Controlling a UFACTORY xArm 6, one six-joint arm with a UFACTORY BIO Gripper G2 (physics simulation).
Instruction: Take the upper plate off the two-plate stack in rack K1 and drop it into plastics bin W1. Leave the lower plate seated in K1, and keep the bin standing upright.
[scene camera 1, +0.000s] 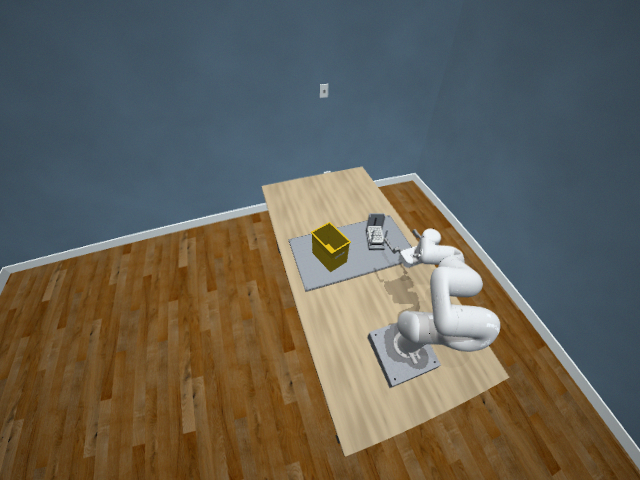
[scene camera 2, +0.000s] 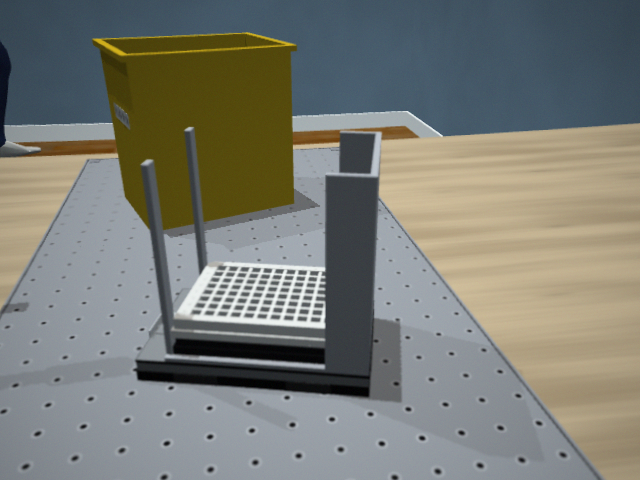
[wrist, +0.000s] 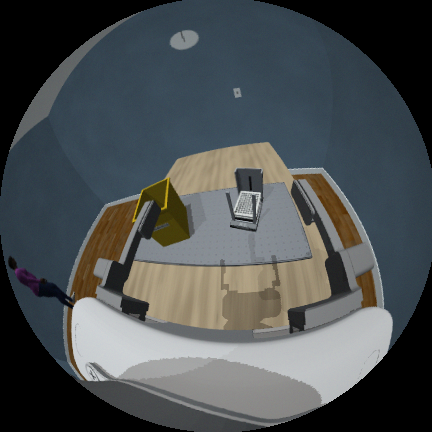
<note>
I see my gripper (wrist: 218, 194), a yellow plastics bin W1 (scene camera 2: 235, 89) and a white plate (scene camera 2: 233, 302).
The yellow plastics bin W1 also shows in scene camera 1 (scene camera 1: 329, 245) and in the wrist view (wrist: 171, 226).
</note>
